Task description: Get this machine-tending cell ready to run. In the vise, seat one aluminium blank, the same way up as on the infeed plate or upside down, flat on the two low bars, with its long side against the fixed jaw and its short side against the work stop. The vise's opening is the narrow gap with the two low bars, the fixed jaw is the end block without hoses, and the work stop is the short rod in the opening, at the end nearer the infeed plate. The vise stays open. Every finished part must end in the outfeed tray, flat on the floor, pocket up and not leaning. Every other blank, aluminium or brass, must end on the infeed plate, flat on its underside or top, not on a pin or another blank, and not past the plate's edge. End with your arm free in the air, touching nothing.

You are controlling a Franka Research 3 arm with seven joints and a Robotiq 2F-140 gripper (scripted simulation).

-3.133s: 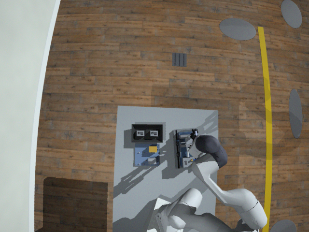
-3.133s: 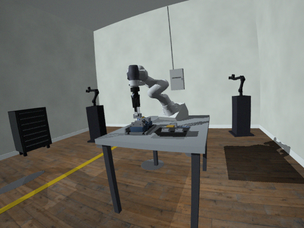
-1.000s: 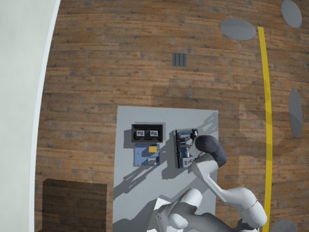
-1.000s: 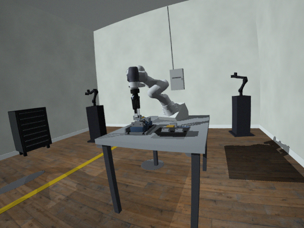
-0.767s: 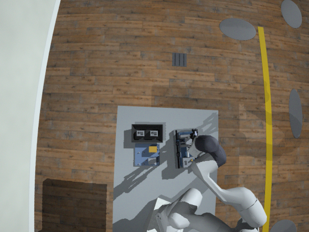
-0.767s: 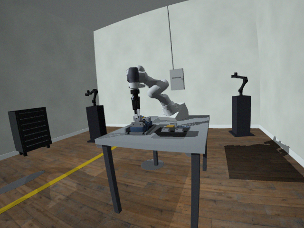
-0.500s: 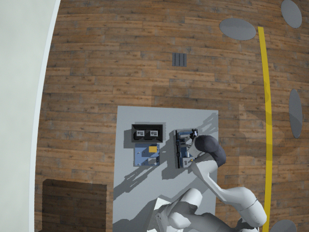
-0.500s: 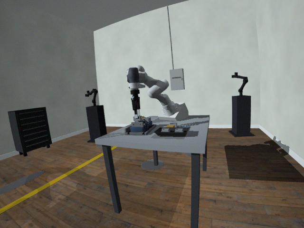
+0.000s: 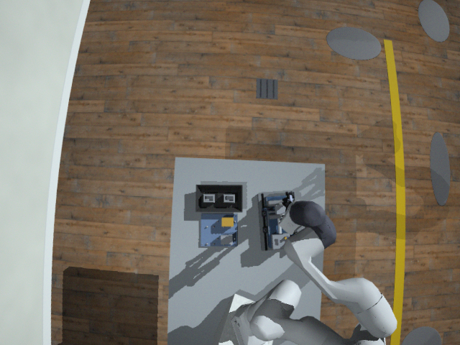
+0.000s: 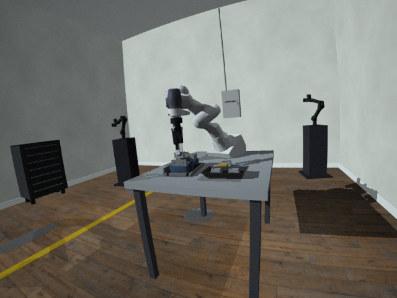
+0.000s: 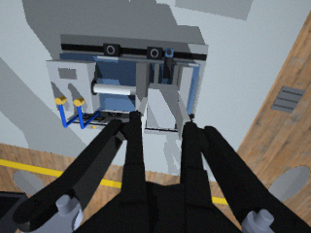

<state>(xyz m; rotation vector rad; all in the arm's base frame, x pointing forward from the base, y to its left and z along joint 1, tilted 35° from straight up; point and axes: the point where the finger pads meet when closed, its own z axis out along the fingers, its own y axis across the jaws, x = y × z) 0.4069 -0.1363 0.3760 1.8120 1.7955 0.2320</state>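
The vise is 12 cm below my hand, 6 cm behind it and 1 cm to the left of it. Also, from my hand: brass blank: 27 cm to the left, 13 cm below, 2 cm behind.
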